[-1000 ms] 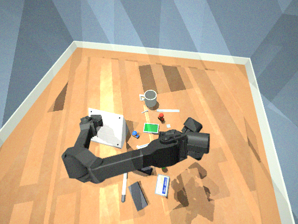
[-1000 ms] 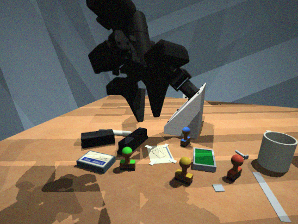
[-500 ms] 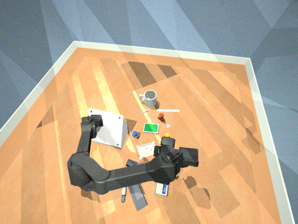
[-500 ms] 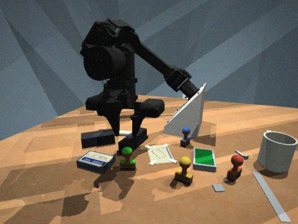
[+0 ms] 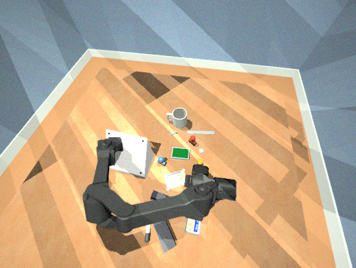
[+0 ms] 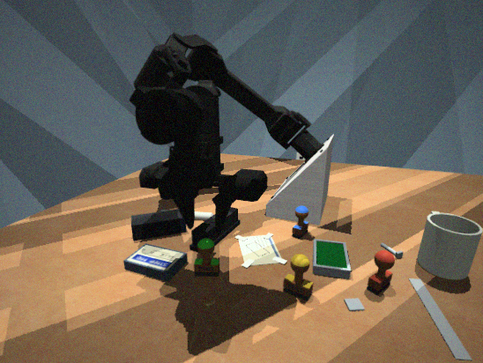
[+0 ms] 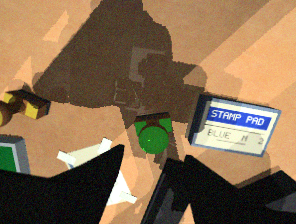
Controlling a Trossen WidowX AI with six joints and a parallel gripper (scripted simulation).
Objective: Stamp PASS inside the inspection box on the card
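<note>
Right now my gripper tip is 6 cm above the green stamp. Round my gripper tip: card 9 cm behind, 8 cm below, 7 cm to the left; then yellow stamp 15 cm to the left, 6 cm below, 1 cm ahead; then green ink pad 20 cm to the left, 8 cm below, 8 cm behind.
</note>
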